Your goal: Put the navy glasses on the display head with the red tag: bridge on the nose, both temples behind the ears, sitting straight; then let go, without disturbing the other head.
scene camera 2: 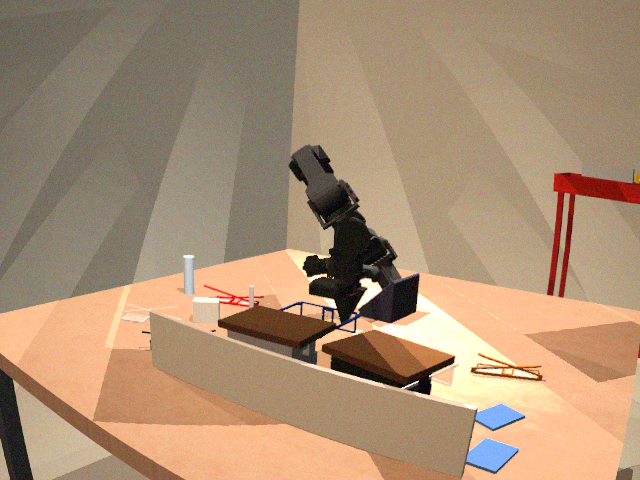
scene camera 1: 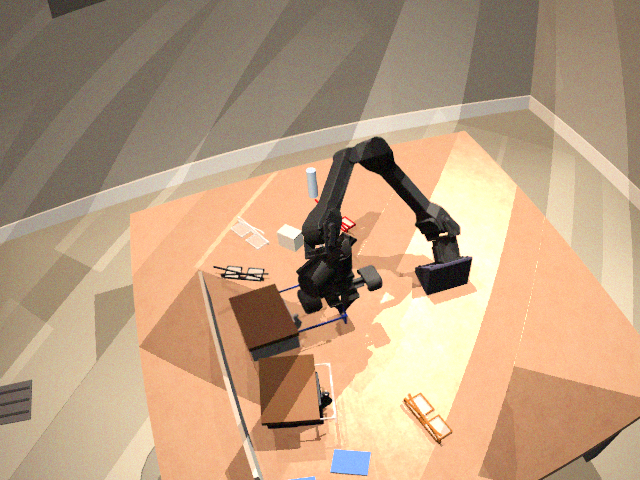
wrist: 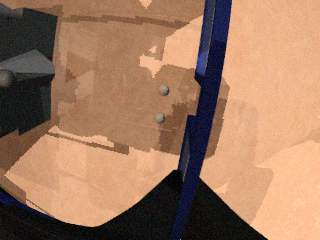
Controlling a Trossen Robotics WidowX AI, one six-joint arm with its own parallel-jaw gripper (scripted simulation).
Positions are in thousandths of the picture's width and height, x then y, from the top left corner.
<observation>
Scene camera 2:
my gripper: 538,674
white cube: 321,645
blue pad: 773,872
dark head: 596,745
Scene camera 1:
my gripper: 534,651
dark head: 454,826
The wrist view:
my gripper: 570,748
</observation>
